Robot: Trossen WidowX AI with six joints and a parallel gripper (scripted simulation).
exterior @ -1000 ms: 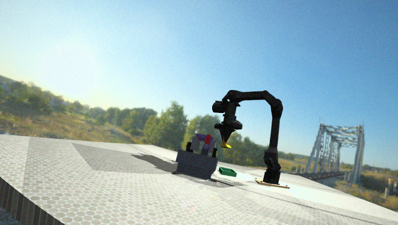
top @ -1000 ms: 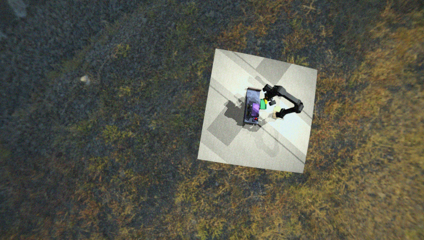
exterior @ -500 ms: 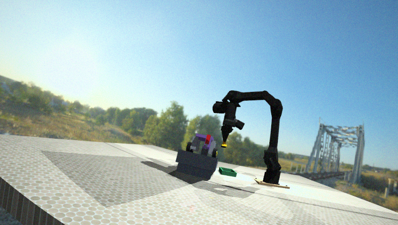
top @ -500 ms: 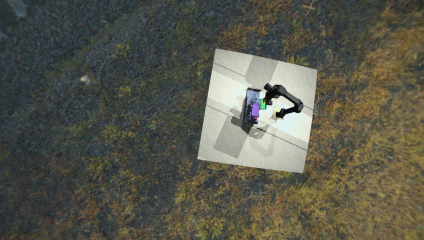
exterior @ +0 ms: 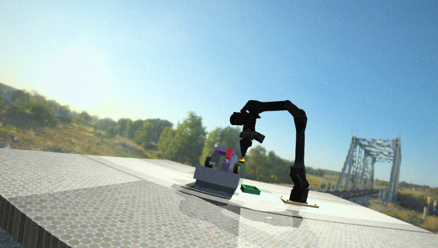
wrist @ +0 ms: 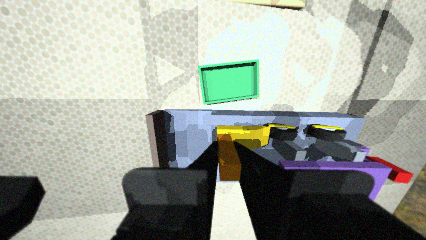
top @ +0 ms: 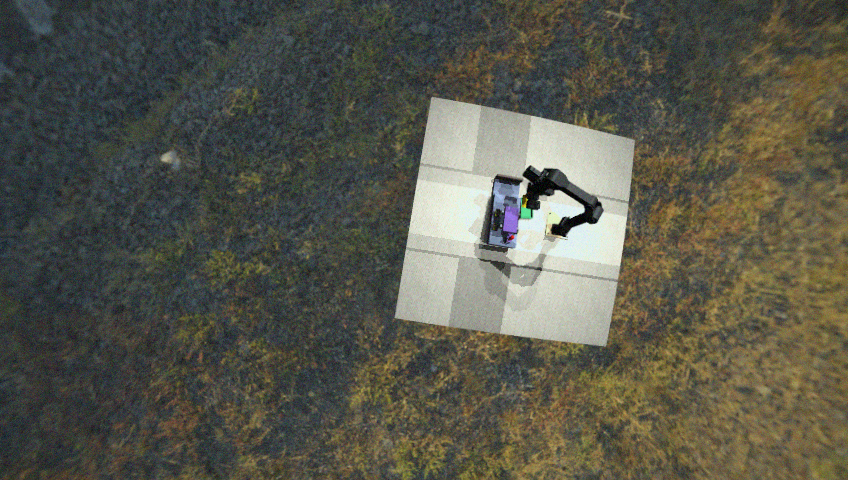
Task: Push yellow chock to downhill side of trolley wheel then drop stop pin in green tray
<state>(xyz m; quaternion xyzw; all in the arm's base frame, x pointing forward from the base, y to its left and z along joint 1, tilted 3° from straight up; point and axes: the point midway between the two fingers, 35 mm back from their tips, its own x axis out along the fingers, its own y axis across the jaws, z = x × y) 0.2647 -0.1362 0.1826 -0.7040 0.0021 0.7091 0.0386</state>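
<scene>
The red-headed stop pin is 60 mm ahead of my gripper tip, 230 mm to the left of it and 20 mm below it. The rest, counted from my gripper tip: yellow chock: 20 mm to the left, 10 mm below; purple trolley: 80 mm ahead, 140 mm to the left, 40 mm below; tray: 60 mm behind, 40 mm to the left, 160 mm below.
</scene>
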